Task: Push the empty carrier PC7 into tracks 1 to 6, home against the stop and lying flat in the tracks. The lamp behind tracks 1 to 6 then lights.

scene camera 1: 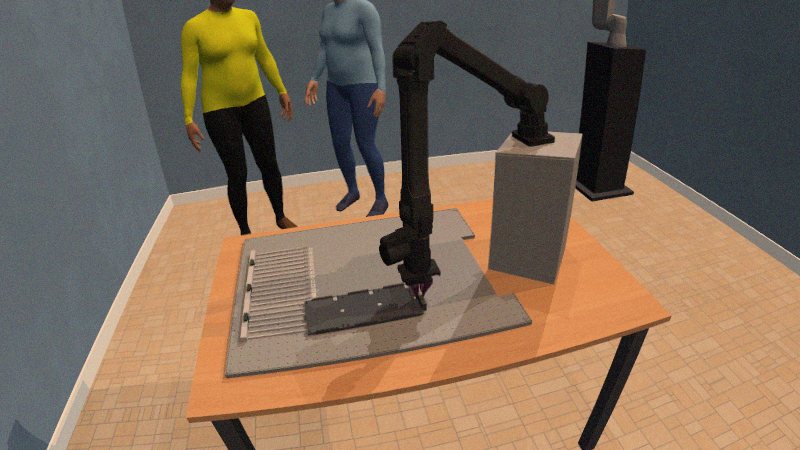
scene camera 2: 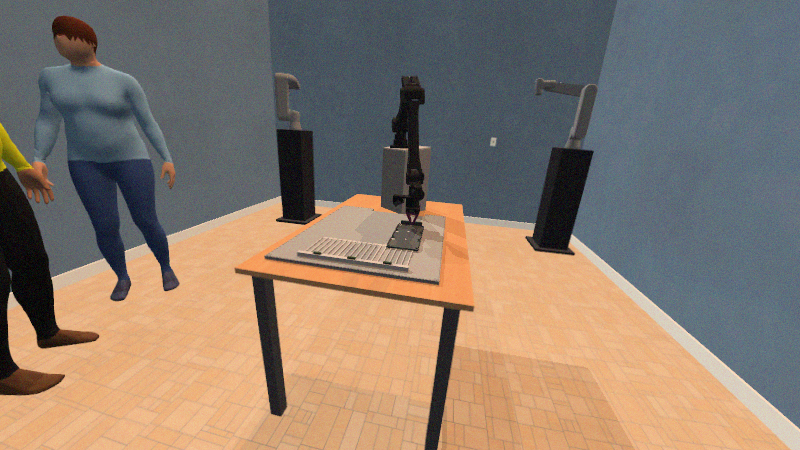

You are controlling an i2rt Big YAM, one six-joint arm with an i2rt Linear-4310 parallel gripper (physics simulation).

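Where they show: gripper, between the fingertips: [scene camera 1: 419, 297] [scene camera 2: 411, 224]; arm's base, origin of its link: [scene camera 1: 532, 138] [scene camera 2: 400, 147].
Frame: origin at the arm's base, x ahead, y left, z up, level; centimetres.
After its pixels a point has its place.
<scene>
The dark, flat carrier PC7 [scene camera 1: 358, 314] {x 56.4, y 17.4, z -36.8 cm} [scene camera 2: 406, 237] {x 58.1, y 14.8, z -36.8 cm} lies lengthwise in line with the near tracks in scene camera 1. Its left end is at the right ends of those tracks; whether it overlaps them is too small to tell. The row of thin pale tracks [scene camera 1: 279, 293] {x 78.0, y 1.6, z -37.8 cm} runs to the white stop bar [scene camera 1: 243, 331] {x 87.8, y 17.7, z -36.3 cm} at the left. Small dark green lamps [scene camera 1: 246, 316] {x 87.2, y 12.1, z -35.9 cm} [scene camera 2: 387, 262] {x 87.8, y 12.3, z -35.7 cm} sit along this bar; none looks brightly lit. My gripper [scene camera 1: 420, 296] {x 39.0, y 14.9, z -36.8 cm} [scene camera 2: 412, 221] {x 39.0, y 14.9, z -36.8 cm} points down and is shut on the carrier's right end, the end away from the tracks. The fingertips are partly hidden.
A grey perforated board [scene camera 1: 279, 358] {x 78.3, y 27.9, z -37.9 cm} [scene camera 2: 425, 273] {x 88.0, y 26.1, z -37.9 cm} lies under the tracks and carrier on the wooden table [scene camera 1: 604, 291] {x -15.3, y 27.2, z -39.2 cm} [scene camera 2: 455, 291] {x 95.1, y 36.6, z -39.2 cm}. My arm stands on a grey pedestal [scene camera 1: 531, 218] {x 5.5, y 12.8, z -18.5 cm} [scene camera 2: 394, 179] {x 9.0, y -1.1, z -18.8 cm} at the table's far end. Two people stand beside the table.
</scene>
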